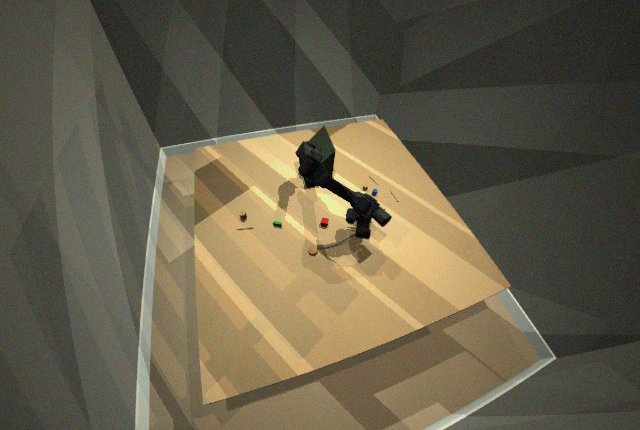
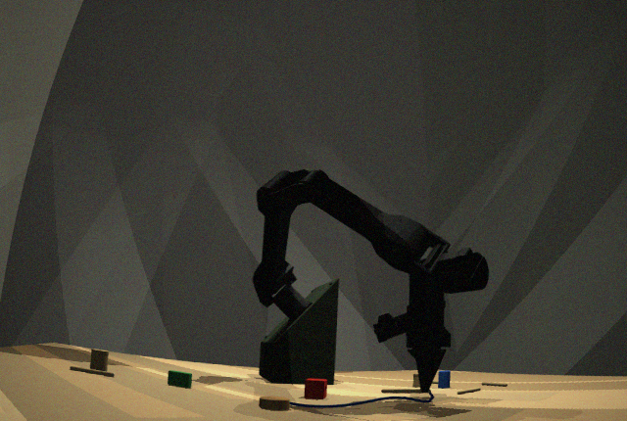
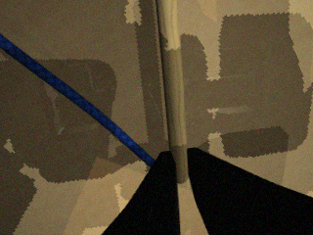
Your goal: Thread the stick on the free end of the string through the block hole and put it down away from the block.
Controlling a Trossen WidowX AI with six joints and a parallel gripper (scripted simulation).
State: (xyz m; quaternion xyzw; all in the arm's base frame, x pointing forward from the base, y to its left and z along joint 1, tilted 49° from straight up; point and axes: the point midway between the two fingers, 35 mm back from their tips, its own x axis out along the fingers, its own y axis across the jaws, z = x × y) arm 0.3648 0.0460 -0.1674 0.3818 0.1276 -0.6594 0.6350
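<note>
The red block is 60 mm behind my gripper tip and 160 mm to the right of it. From my gripper tip the other things lie so: thin stick: 10 mm to the right; then blue block: 210 mm behind, 130 mm to the left; then round wooden button: 70 mm ahead, 240 mm to the right, 10 mm below.
</note>
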